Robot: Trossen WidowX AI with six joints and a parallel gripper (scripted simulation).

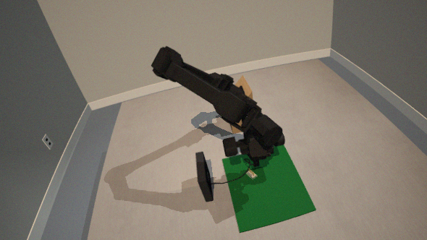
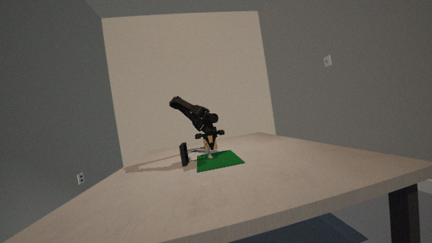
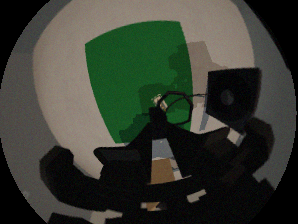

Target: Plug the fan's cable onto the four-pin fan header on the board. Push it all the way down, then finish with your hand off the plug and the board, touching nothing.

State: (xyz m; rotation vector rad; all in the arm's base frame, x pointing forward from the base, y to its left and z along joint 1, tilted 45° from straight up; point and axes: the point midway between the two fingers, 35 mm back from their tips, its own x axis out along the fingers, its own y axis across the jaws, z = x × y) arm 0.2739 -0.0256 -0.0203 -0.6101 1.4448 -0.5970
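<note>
The four-pin fan header lies 20 mm ahead of my gripper tip, 20 mm to the right of it and 60 mm below it. Also, from my gripper tip: green board (60 mm ahead, 20 mm to the left, 80 mm below); black fan (30 mm ahead, 170 mm to the right); black plug (10 mm ahead, 10 mm above).
</note>
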